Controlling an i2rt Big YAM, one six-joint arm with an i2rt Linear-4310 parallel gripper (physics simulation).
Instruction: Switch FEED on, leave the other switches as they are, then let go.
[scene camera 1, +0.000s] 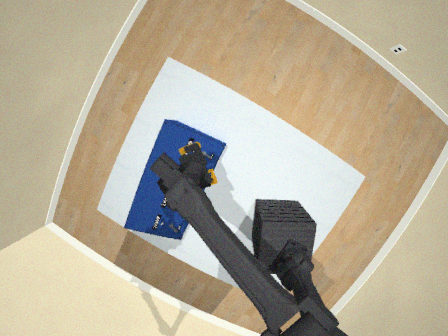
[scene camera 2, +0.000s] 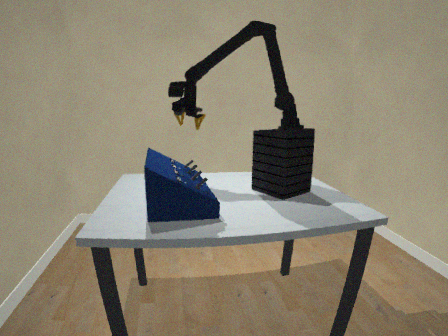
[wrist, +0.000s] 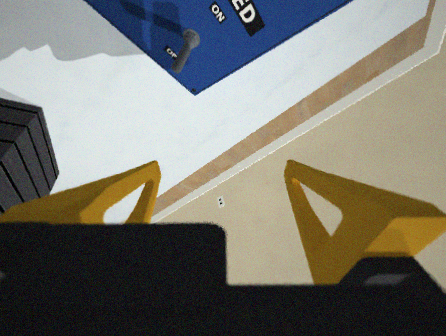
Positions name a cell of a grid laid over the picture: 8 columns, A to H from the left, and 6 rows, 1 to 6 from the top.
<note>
In view: the gripper (scene camera 1: D3) and a blue switch panel (scene camera 1: C4).
The gripper is seen too in the wrist view (wrist: D3). The blue switch panel is seen too in scene camera 2 (scene camera 2: D4) and in the wrist view (wrist: E1).
</note>
